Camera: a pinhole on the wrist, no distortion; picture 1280 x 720 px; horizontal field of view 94.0 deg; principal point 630.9 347.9 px. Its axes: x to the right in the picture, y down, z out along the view. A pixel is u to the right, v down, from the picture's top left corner.
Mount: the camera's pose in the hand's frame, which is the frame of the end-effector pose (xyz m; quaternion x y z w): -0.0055 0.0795 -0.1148 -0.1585 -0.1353 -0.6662 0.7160
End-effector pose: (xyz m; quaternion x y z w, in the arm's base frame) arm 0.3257 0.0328 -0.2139 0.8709 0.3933 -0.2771 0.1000
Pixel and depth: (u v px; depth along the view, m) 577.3 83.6 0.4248
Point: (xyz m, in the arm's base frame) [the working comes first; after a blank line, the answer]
In the camera's frame: -0.0382 -0.1881 0.4248

0.3209 -0.3752 -0.3403
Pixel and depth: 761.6 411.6 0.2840
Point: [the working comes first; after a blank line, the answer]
In the camera's frame: 0.0622 0.0303 0.2840

0.3801 -0.1057 -0.3784
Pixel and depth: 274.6 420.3 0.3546
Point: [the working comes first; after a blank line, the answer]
In the camera's frame: -0.2117 0.0430 0.3546

0.6021 -0.2787 -0.3479
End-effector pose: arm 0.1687 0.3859 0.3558 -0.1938 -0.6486 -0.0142 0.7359
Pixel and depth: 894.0 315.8 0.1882
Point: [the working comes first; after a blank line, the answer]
In the camera's frame: 0.0830 -0.0101 0.1882

0.1030 0.4861 0.3363
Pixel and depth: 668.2 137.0 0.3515
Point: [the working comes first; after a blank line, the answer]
In the camera's frame: 0.0220 -0.1242 0.3515

-0.0071 0.6052 0.2055
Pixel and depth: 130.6 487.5 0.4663
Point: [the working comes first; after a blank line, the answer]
In the camera's frame: -0.3909 0.1091 0.4663

0.2137 1.0342 0.2779
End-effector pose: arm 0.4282 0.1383 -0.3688 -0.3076 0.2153 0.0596 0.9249
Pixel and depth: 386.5 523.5 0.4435
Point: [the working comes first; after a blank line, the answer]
In the camera's frame: -0.1816 0.1305 0.4435

0.5058 0.6094 -0.5049
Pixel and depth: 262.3 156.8 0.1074
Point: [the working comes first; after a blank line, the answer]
In the camera's frame: -0.0663 -0.0344 0.1074

0.3303 0.2602 -0.4789
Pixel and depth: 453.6 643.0 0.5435
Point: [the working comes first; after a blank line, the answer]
In the camera's frame: -0.1615 0.2687 0.5435

0.6590 0.6865 -0.5163
